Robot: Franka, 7 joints.
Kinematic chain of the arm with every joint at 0, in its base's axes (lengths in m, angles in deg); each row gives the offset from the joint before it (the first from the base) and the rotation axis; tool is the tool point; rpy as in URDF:
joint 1: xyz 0 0 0.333 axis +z
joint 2: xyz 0 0 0 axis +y
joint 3: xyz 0 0 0.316 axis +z
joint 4: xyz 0.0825 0 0 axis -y
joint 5: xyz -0.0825 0 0.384 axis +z
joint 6: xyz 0 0 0 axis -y
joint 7: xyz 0.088 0 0 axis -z
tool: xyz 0 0 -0.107 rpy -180 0 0
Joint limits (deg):
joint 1: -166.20..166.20
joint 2: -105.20..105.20
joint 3: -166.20..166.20
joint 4: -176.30..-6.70
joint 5: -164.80..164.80
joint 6: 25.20..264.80
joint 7: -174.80..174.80
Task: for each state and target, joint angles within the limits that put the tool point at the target. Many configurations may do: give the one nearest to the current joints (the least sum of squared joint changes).
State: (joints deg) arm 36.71 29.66 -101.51 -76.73 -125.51 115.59 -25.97
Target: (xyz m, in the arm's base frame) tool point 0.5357 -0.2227 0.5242
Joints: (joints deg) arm 64.01 37.32 -93.56 -118.41 -119.86 114.73 -25.97
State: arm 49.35 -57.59 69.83 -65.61 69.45 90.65 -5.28
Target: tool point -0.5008 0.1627 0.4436
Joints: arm 55.61 -59.75 75.30 -109.17 56.35 70.79 -5.28
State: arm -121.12 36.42 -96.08 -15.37 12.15 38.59 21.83
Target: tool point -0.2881 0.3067 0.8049
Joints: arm -148.92 18.48 -101.86 -56.14 8.47 43.08 21.83
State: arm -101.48 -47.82 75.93 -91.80 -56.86 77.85 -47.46
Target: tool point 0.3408 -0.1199 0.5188
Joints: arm -95.95 -52.21 74.46 -129.11 -45.32 61.07 -47.46
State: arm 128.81 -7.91 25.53 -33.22 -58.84 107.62 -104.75
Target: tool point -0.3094 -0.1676 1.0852
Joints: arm 145.75 -8.34 53.63 -46.04 -58.17 125.24 -104.75
